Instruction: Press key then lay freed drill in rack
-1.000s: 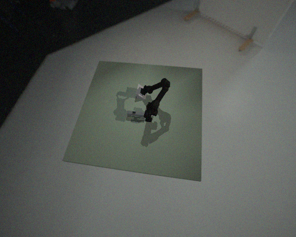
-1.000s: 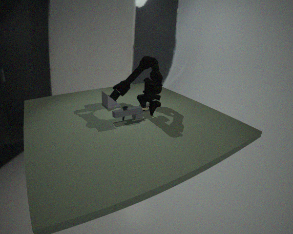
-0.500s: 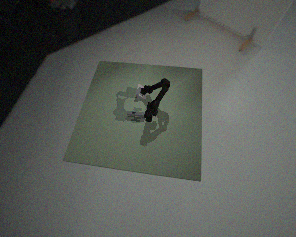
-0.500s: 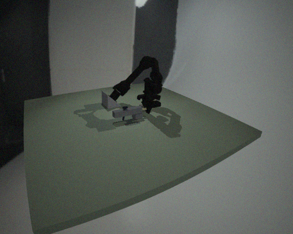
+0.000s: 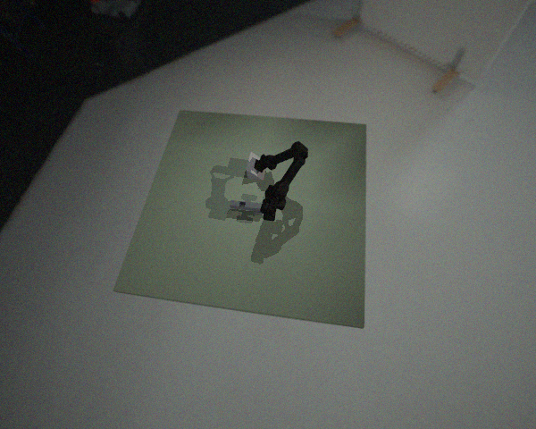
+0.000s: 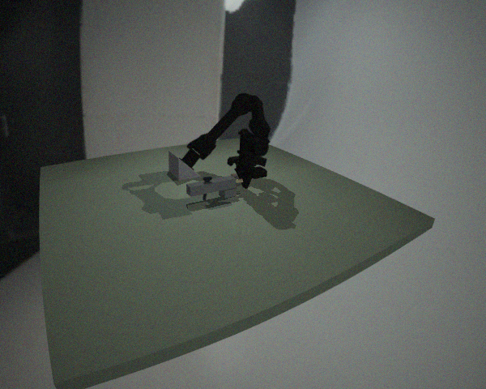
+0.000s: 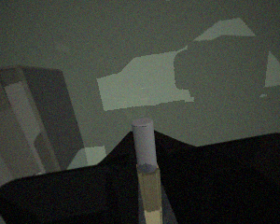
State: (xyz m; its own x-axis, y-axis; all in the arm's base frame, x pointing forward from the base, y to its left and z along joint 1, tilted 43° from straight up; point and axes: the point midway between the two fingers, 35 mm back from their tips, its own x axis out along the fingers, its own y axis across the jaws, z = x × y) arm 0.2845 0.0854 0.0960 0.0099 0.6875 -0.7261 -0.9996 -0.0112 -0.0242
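My gripper tip is now 4 cm to the left of the drill and 3 cm below it. Also, from my gripper tip: rack (8 cm behind, 2 cm to the left); grey block (14 cm to the right, 3 cm above); dark key (17 cm to the right, 4 cm above).
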